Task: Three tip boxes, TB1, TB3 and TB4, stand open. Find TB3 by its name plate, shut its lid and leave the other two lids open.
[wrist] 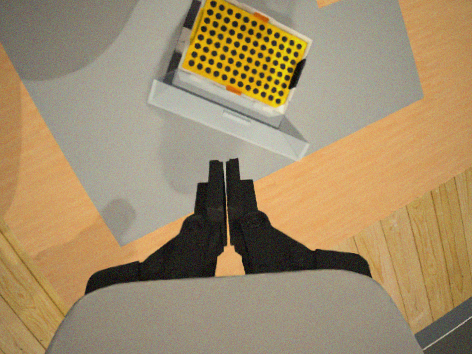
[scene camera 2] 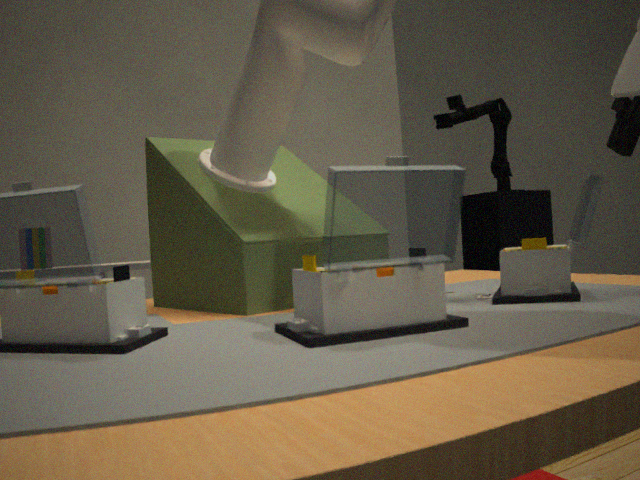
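A grey mat (scene camera 2: 205,367) is visible, and the wrist view includes the mat (wrist: 90,76) also. My gripper (wrist: 225,179) is visible.
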